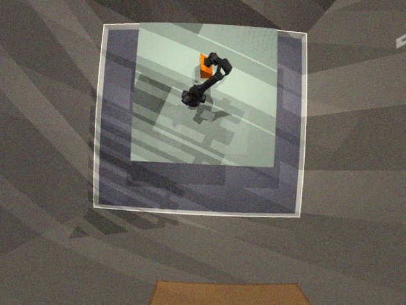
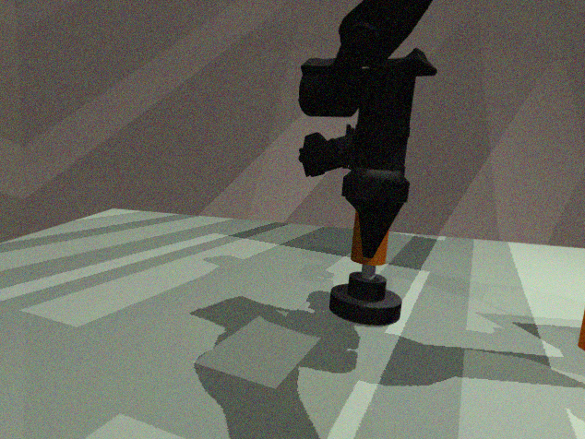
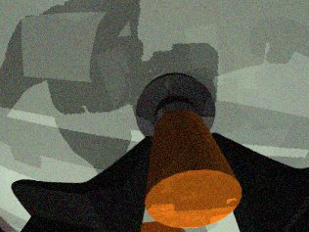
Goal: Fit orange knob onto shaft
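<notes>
My gripper tip is now 3 cm below the orange knob. Round my gripper tip: round pedestal: 4 cm below.
</notes>
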